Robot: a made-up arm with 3 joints.
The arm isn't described. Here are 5 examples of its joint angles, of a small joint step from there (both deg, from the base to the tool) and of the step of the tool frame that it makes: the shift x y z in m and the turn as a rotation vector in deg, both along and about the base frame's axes.
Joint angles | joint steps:
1: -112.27 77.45 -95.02 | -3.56 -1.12 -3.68
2: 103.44 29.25 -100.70 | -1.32 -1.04 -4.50
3: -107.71 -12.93 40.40 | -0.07 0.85 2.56
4: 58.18 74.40 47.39 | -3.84 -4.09 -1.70
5: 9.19 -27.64 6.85 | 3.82 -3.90 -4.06
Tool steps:
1: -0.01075 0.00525 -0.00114 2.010 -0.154 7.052
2: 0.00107 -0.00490 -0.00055 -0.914 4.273 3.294
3: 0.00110 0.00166 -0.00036 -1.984 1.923 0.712
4: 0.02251 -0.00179 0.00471 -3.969 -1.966 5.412
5: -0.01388 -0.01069 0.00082 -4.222 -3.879 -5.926
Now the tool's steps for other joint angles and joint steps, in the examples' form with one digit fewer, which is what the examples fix.
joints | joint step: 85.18 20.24 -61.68 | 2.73 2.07 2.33
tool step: -0.0110 0.0063 -0.0005 2.61 -2.01 -3.48
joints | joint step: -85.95 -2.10 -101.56 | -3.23 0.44 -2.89
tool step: -0.0121 0.0089 -0.0013 -0.05 -2.84 3.02
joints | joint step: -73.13 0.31 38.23 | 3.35 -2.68 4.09
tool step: 0.0134 -0.0154 0.0041 3.13 3.19 -3.12
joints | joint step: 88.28 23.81 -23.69 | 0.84 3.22 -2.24
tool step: -0.0034 0.0035 -0.0051 2.78 2.09 0.03
